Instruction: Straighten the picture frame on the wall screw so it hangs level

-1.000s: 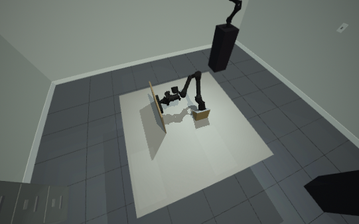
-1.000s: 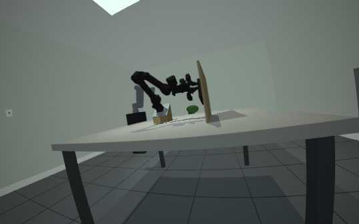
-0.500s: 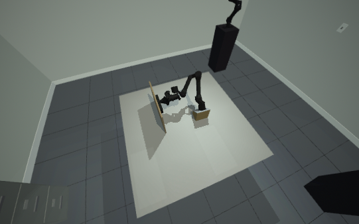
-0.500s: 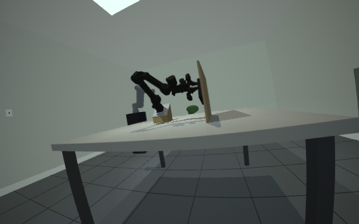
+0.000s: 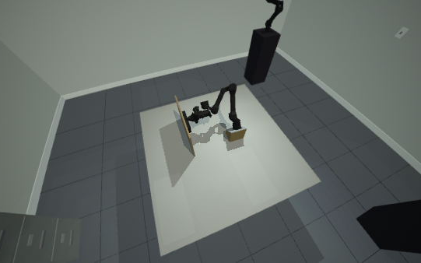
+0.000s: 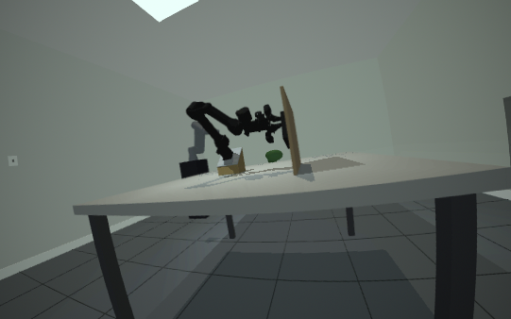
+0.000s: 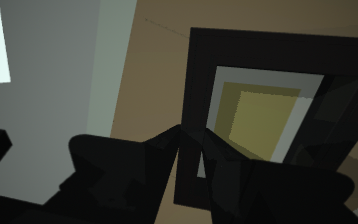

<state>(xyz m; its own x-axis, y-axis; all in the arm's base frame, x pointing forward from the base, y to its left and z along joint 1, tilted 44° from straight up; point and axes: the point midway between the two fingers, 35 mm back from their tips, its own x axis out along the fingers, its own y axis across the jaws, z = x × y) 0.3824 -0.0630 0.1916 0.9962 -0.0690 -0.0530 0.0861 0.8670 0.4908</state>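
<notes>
My gripper tip is now 1 cm short of the picture frame, 1 cm to the left of it and 5 cm above it. Also, from my gripper tip: panel 2 cm ahead, 1 cm to the left, 7 cm below.
</notes>
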